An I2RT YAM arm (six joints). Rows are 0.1 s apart.
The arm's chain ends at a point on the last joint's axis. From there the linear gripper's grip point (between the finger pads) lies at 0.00 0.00 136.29 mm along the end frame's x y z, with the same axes.
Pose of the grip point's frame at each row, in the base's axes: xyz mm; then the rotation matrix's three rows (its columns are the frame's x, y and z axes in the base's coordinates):
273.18 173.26 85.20; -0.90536 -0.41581 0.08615; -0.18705 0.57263 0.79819; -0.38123 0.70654 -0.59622
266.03 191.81 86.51; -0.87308 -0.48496 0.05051; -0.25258 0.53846 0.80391; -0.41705 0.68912 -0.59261
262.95 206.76 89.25; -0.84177 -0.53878 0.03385; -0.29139 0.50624 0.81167; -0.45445 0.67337 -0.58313
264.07 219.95 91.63; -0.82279 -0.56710 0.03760; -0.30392 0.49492 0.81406; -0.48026 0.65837 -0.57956
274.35 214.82 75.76; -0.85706 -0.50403 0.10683; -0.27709 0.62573 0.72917; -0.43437 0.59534 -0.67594
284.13 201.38 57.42; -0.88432 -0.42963 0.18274; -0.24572 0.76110 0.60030; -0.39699 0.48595 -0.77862
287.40 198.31 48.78; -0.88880 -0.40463 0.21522; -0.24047 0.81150 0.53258; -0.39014 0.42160 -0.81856
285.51 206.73 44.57; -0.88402 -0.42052 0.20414; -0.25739 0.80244 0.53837; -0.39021 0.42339 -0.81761
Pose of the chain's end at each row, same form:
261.44 64.47 166.46; -0.90536 -0.41581 0.08615; -0.18705 0.57263 0.79819; -0.38123 0.70654 -0.59622
259.15 82.25 167.28; -0.87308 -0.48496 0.05051; -0.25258 0.53846 0.80391; -0.41705 0.68912 -0.59261
258.34 96.14 168.72; -0.84177 -0.53878 0.03385; -0.29139 0.50624 0.81167; -0.45445 0.67337 -0.58313
258.95 109.00 170.62; -0.82279 -0.56710 0.03760; -0.30392 0.49492 0.81406; -0.48026 0.65837 -0.57956
259.79 115.44 167.88; -0.85706 -0.50403 0.10683; -0.27709 0.62573 0.72917; -0.43437 0.59534 -0.67594
259.22 119.57 163.54; -0.88432 -0.42963 0.18274; -0.24572 0.76110 0.60030; -0.39699 0.48595 -0.77862
258.07 125.72 160.34; -0.88880 -0.40463 0.21522; -0.24047 0.81150 0.53258; -0.39014 0.42160 -0.81856
257.69 133.36 156.00; -0.88402 -0.42052 0.20414; -0.25739 0.80244 0.53837; -0.39021 0.42339 -0.81761

